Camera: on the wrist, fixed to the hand. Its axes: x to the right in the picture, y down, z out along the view.
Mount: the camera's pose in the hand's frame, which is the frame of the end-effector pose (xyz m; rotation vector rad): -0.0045 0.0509 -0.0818 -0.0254 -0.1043 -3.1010
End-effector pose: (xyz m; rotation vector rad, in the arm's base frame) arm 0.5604 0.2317 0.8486 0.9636 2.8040 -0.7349
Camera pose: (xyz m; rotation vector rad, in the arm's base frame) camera 0.6003 0.3024 0.9006 2.5599 -0.9284 0.1425
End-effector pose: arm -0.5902 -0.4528 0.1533 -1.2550 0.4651 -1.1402
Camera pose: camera -0.6372 -0.4949 0.0804 0.5752 1.3702 1.5264
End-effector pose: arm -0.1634 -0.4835 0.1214 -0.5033 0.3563 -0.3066
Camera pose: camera -0.1904 -0.4731 0.0294 0.5586 0.7956 2.7160
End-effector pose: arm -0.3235 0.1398 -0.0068 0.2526 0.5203 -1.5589
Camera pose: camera -0.2858 0.1831 -0.0843 0.5806 -0.2246 1.5518
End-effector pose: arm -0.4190 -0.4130 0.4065 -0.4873 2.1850 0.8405
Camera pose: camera -0.4855 -0.4331 0.4734 -2.1779 -0.4844 -0.8928
